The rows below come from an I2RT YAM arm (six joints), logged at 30 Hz.
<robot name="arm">
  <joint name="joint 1" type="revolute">
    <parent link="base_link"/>
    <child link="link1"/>
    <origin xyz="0 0 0.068" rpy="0 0 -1.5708"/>
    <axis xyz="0 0 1"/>
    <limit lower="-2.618" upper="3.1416"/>
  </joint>
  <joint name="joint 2" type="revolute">
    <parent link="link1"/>
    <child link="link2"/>
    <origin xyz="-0.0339 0.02 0.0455" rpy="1.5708 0 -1.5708"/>
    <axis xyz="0 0 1"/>
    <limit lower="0" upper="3.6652"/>
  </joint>
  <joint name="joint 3" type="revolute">
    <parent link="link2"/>
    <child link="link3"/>
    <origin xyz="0.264 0 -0.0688" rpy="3.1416 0 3.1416"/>
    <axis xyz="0 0 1"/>
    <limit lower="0" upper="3.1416"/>
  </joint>
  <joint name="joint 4" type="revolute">
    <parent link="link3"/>
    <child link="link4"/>
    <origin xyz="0.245 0.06 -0.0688" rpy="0 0 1.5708"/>
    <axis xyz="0 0 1"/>
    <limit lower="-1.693" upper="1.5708"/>
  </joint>
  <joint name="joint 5" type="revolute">
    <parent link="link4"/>
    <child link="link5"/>
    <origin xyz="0.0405 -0.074 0.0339" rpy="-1.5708 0 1.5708"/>
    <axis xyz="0 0 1"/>
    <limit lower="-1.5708" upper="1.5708"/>
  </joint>
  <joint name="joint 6" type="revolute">
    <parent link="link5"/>
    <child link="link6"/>
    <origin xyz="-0.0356 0 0.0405" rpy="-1.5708 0 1.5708"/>
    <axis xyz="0 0 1"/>
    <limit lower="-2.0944" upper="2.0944"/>
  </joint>
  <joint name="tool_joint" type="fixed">
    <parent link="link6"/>
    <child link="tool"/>
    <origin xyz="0 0 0" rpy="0 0 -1.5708"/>
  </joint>
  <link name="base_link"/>
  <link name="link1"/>
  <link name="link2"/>
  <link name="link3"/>
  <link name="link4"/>
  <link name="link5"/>
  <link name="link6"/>
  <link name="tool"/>
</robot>
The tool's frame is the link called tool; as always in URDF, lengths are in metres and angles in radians.
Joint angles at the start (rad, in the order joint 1, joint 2, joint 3, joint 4, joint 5, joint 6):
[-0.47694, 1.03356, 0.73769, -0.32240, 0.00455, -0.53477]
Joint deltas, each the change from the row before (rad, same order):
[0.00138, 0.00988, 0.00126, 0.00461, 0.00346, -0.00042]
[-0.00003, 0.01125, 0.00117, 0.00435, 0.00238, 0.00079]
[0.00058, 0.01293, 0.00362, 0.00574, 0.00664, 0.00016]
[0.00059, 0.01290, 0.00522, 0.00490, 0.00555, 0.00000]
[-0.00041, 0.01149, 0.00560, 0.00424, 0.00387, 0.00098]
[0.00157, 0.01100, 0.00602, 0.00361, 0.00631, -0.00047]
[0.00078, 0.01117, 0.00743, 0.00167, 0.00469, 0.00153]
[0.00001, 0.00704, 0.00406, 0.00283, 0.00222, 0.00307]
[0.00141, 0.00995, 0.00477, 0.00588, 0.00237, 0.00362]
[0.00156, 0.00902, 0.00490, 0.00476, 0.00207, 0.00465]
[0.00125, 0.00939, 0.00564, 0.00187, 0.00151, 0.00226]
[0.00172, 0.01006, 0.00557, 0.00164, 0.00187, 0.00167]
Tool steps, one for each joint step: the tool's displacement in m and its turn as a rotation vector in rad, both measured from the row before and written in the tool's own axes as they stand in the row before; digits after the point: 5 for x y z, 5 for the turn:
[-0.00019, 0.00012, 0.00221, -0.00003, 0.00464, -0.00125]
[0.00011, -0.00002, 0.00256, -0.00085, 0.00616, 0.00075]
[-0.00057, -0.00042, 0.00266, 0.00350, 0.00621, -0.00023]
[-0.00095, -0.00058, 0.00246, 0.00296, 0.00497, -0.00040]
[-0.00100, -0.00081, 0.00209, 0.00277, 0.00356, 0.00118]
[-0.00128, -0.00052, 0.00192, 0.00366, 0.00372, -0.00144]
[-0.00141, -0.00074, 0.00181, 0.00246, 0.00383, 0.00099]
[-0.00083, -0.00053, 0.00124, 0.00183, 0.00125, 0.00306]
[-0.00127, -0.00035, 0.00187, 0.00144, -0.00001, 0.00281]
[-0.00129, -0.00030, 0.00164, 0.00105, -0.00018, 0.00375]
[-0.00116, -0.00028, 0.00166, -0.00048, 0.00185, 0.00143]
[-0.00111, -0.00011, 0.00185, -0.00096, 0.00268, 0.00051]

